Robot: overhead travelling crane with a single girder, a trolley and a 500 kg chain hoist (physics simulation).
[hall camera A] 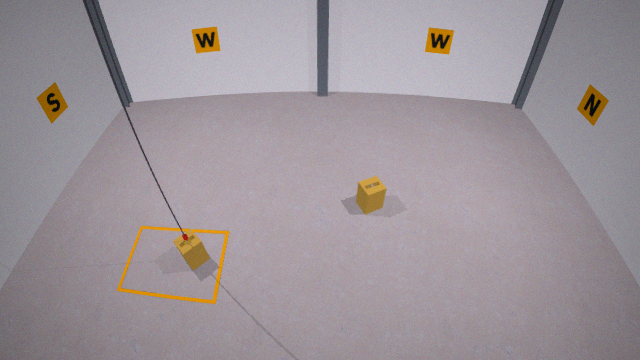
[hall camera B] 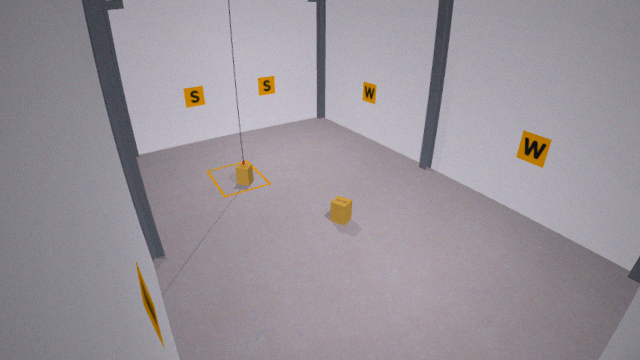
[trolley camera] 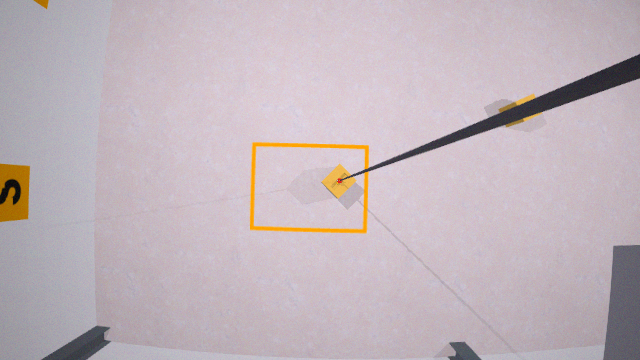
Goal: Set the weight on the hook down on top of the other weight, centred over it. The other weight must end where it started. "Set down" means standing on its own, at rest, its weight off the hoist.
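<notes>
The hook with its red block [hall camera A: 185, 237] [hall camera B: 243, 162] [trolley camera: 339, 180] is on top of a yellow box-shaped weight [hall camera A: 196, 256] [hall camera B: 244, 175] [trolley camera: 330, 182] and holds it. This weight appears to hang a little above the floor, with its shadows beside and below it, inside the orange outline. The other yellow weight [hall camera A: 371, 200] [hall camera B: 341, 212] [trolley camera: 530, 98] stands upright on the floor, well apart from it. It is on the north side of the hooked weight. In the trolley camera the chain partly hides it.
An orange rectangle [hall camera A: 166, 296] [hall camera B: 247, 190] [trolley camera: 252, 185] is marked on the floor around the hooked weight. The chain [hall camera A: 152, 171] [hall camera B: 236, 85] [trolley camera: 440, 142] runs up from the hook. Walls with S, W and N signs and grey columns [hall camera A: 322, 50] [hall camera B: 436, 85] bound the hall.
</notes>
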